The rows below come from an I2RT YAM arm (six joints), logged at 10 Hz.
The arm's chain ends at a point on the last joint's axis. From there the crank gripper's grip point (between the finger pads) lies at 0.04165 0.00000 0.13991 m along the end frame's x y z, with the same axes.
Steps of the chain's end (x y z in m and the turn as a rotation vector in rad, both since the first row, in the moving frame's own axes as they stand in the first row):
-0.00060 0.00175 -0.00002 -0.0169 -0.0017 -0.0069
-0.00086 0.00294 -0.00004 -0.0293 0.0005 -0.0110
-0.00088 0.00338 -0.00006 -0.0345 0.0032 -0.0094
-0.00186 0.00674 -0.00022 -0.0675 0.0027 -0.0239
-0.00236 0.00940 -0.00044 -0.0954 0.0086 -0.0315
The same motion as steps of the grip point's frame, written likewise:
-0.00083 0.00383 0.00003 -0.0169 -0.0017 -0.0069
-0.00077 0.00658 -0.00011 -0.0293 0.0005 -0.0110
-0.00041 0.00781 -0.00027 -0.0345 0.0032 -0.0094
-0.00138 0.01517 -0.00062 -0.0675 0.0027 -0.0239
-0.00097 0.02138 -0.00138 -0.0954 0.0086 -0.0315

